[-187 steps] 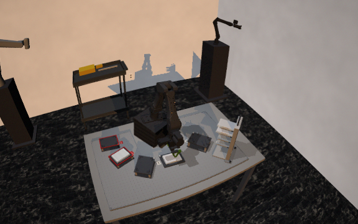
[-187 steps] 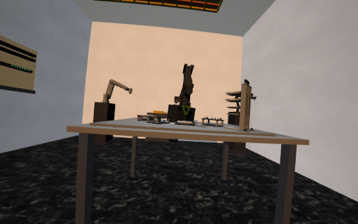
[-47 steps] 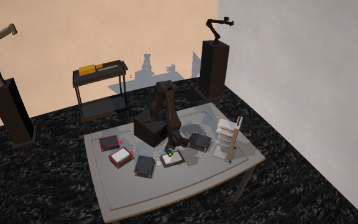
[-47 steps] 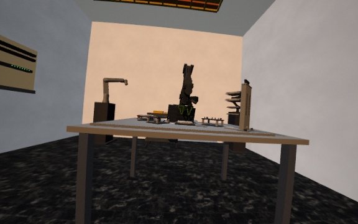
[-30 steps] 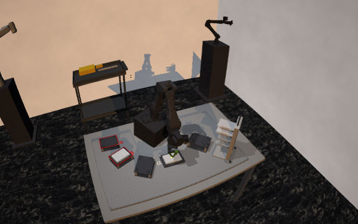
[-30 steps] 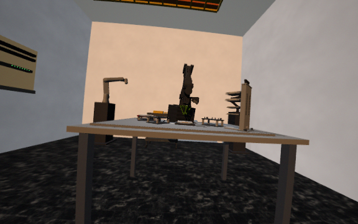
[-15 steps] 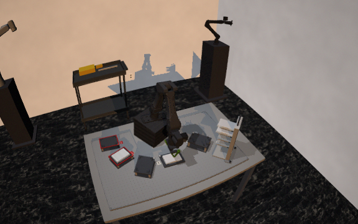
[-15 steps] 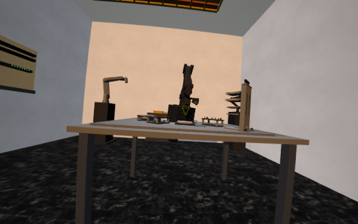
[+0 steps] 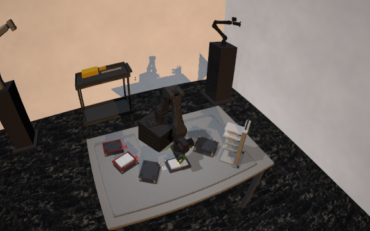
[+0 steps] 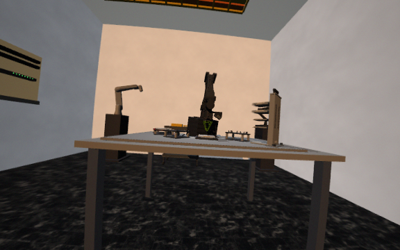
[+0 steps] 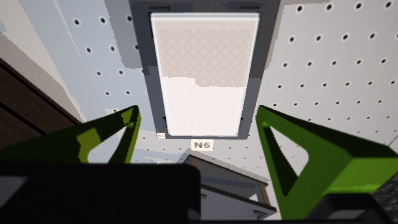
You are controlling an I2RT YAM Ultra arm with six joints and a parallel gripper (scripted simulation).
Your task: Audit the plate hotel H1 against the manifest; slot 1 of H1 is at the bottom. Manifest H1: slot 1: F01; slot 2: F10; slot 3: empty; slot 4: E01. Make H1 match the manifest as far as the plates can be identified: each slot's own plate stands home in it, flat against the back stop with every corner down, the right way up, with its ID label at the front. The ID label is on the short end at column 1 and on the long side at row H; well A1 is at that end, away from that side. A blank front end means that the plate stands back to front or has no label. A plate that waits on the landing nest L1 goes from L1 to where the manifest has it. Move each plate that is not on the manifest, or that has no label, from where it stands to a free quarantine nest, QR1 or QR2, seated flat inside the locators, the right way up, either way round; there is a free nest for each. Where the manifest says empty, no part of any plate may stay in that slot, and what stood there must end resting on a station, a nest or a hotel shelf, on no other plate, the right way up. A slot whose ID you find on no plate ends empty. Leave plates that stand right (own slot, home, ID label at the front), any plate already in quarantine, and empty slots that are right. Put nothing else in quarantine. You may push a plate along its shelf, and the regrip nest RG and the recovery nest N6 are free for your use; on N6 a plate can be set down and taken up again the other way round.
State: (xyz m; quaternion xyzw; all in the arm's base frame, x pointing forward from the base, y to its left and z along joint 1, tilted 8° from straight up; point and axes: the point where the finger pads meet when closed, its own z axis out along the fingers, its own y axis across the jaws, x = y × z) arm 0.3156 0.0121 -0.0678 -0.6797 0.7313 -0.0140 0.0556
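My gripper is now 5 cm above the white plate. Also, from my hand: N6 tag 10 cm to the right, 7 cm below; then dark regrip nest 26 cm to the left, 5 cm behind, 1 cm below; then RG tag 20 cm to the left, 13 cm behind, 7 cm below.
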